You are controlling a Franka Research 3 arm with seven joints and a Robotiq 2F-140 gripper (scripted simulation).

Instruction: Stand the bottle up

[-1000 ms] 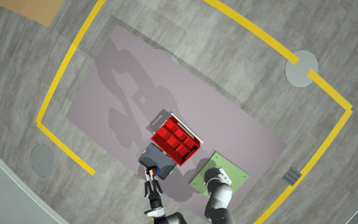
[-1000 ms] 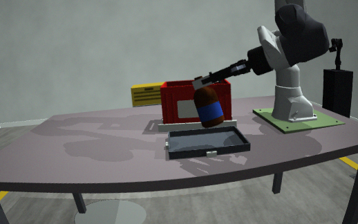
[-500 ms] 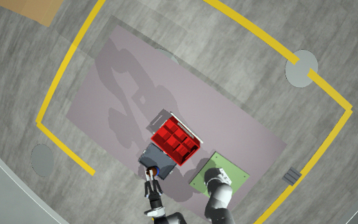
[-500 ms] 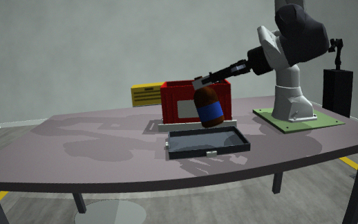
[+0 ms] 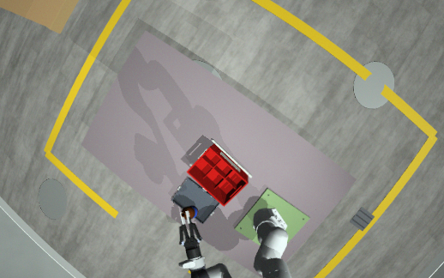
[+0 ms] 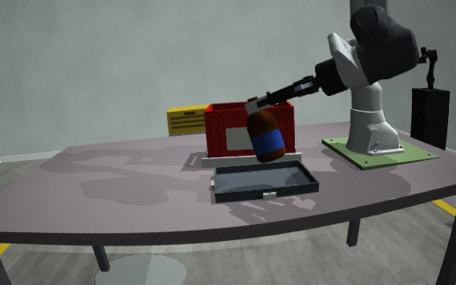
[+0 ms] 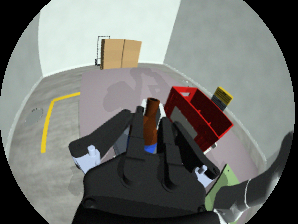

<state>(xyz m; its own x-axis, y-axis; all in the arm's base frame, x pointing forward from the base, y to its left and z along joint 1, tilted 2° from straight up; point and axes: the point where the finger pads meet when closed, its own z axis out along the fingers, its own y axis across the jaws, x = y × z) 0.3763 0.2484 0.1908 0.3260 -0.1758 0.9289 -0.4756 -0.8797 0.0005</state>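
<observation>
The glass bottle lies 6 cm below my hand. The rest, counted from my hand: tray: 20 cm below, 2 cm to the right; then red crate: 28 cm to the right, 13 cm below, 4 cm ahead.
</observation>
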